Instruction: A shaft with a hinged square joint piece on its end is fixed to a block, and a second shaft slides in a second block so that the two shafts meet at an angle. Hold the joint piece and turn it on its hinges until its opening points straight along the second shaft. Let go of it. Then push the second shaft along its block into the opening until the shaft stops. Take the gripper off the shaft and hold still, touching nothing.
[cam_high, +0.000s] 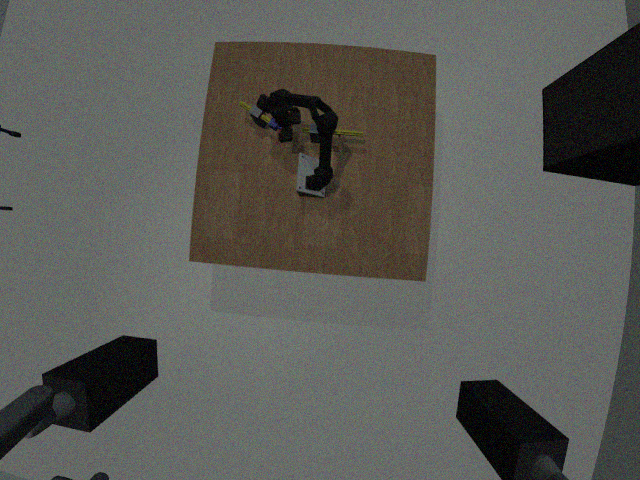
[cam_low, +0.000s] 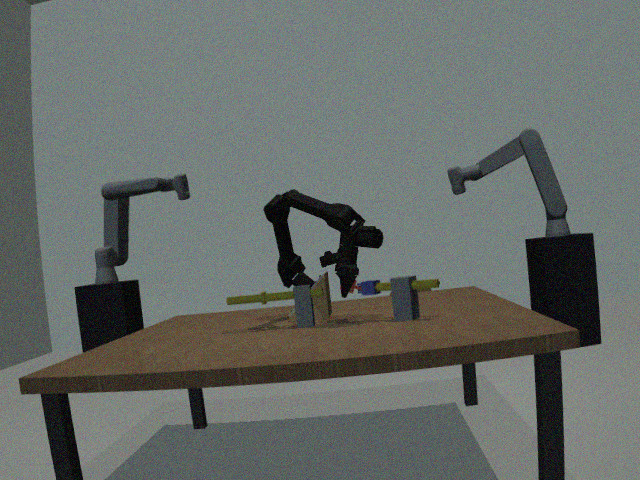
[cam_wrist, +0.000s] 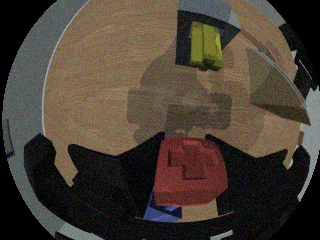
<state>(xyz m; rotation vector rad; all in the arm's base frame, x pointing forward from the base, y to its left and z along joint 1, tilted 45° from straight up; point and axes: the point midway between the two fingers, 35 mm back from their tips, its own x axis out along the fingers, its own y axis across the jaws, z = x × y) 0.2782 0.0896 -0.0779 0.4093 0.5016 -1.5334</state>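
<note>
The red square joint piece is 20 mm to the left of my gripper tip and 30 mm above it.
</note>
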